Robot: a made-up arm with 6 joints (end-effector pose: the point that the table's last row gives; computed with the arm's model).
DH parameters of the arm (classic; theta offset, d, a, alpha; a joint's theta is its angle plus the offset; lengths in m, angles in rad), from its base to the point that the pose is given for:
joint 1: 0 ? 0 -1.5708
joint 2: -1.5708 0 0.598 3.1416
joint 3: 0 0 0 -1.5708
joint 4: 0 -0.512 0 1.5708
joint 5: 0 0.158 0 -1.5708
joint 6: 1.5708 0 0 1.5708
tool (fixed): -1.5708 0 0 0
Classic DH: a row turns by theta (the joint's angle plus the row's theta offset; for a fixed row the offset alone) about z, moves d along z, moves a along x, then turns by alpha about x.
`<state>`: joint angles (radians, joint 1 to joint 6).
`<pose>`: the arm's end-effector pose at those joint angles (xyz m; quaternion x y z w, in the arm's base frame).
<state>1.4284 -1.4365 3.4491 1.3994 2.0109 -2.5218</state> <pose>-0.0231 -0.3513 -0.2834 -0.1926 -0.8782 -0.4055 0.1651</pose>
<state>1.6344 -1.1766 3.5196 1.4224 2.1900 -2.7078</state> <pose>0.0490 -0.4019 -0.1708 -0.1071 -0.9284 -0.2100 0.2872</pose>
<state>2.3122 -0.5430 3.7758 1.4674 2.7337 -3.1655</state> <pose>0.2553 -0.2546 0.0929 0.1644 -0.8184 0.3278 0.4425</pose>
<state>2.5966 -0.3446 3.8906 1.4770 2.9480 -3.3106</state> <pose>0.2620 -0.1415 0.1498 0.2475 -0.7109 0.4938 0.4354</pose>
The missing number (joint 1, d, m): 0.114
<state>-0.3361 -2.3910 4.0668 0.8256 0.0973 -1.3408</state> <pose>0.0366 -0.1263 -0.1200 0.2283 -0.1472 -0.0965 0.9575</pose>
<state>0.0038 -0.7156 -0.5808 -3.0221 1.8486 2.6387</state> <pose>0.1170 0.1573 0.6155 0.1296 0.7186 -0.2349 0.6416</pose>
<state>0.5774 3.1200 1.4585 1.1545 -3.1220 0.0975</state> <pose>0.1274 0.0067 -1.0068 0.5281 -0.4567 0.5019 0.5105</pose>
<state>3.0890 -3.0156 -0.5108 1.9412 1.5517 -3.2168</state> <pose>0.5706 -0.0873 -0.2932 -0.3533 0.2311 -0.7556 0.5009</pose>
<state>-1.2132 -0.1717 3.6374 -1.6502 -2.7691 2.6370</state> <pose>-0.1989 0.5681 0.5100 0.6058 -0.4452 -0.0270 0.6588</pose>
